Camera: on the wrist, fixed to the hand. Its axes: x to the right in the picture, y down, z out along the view.
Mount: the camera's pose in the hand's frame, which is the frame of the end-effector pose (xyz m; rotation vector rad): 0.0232 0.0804 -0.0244 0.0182 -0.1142 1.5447
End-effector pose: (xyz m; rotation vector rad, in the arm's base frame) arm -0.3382 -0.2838 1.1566 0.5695 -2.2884 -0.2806
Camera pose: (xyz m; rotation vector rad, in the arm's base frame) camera -0.3605 -0.2251 1.2171 -1.2418 -2.1653 0.4746
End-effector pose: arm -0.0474 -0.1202 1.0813 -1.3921 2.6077 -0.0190
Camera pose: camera -0.1302 -0.0961 1.0938 0.8120 2.7764 0.2250
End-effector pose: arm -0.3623 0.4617 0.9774 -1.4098 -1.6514 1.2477
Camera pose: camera -0.3158 0.4888 0.9089 2.2957 0.2523 -1.7087
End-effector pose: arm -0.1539 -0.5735 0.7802 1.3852 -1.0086 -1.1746
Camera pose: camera -0.1247 -0.6027 0.8570 0.2203 -1.6412 -0.0464
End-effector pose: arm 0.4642 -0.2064 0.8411 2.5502 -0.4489 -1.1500
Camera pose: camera 0.4849 -0.2848 0.8731 1.2986 -1.9036 -0.5740
